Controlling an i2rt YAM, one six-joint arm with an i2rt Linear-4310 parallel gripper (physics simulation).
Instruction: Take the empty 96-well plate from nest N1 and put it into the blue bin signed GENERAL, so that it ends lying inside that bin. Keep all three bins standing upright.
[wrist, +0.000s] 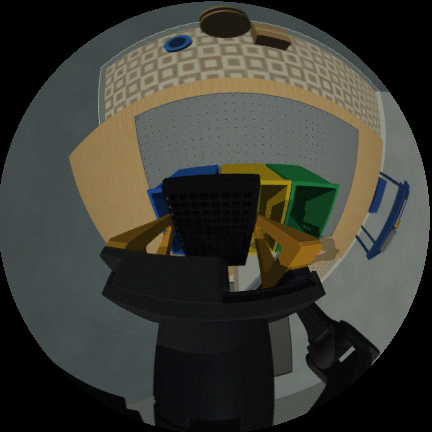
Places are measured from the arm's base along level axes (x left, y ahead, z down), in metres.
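Where they show: gripper, between the fingertips: (213, 217).
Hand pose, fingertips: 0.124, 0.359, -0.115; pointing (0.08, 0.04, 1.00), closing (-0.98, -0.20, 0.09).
Observation:
Each offset is from my fingertips to the top centre of the thing, as dx, dy, dz. "spot": to the spot under its first point. Level surfaces: height alone.
My gripper (213, 217) is shut on the dark 96-well plate @[+0.003, -0.018, -0.015] (215, 215), with one orange finger on each side of it. The plate is held up in front of the bins and hides parts of them. The blue bin @[spot: +0.055, +0.011, +0.183] (196, 172) stands at the left of the row, its opening mostly hidden behind the plate and the left finger. The yellow bin @[spot: -0.058, +0.000, +0.169] (245, 170) stands in the middle, partly behind the plate. The green bin @[-0.185, -0.098, +0.084] (314, 205) stands at the right, its opening showing. All three bins look upright. The bin signs and nest N1 do not show.
The bins stand near the edge of a grey perforated board @[dz +0.264] (245, 127) on a wooden table @[dz +0.277] (102, 175). Beyond it are a patterned rug (232, 62), a blue ring-shaped object (168, 43), a round brown object (225, 25) and a brown box (271, 37). A blue frame (398, 202) stands at the right.

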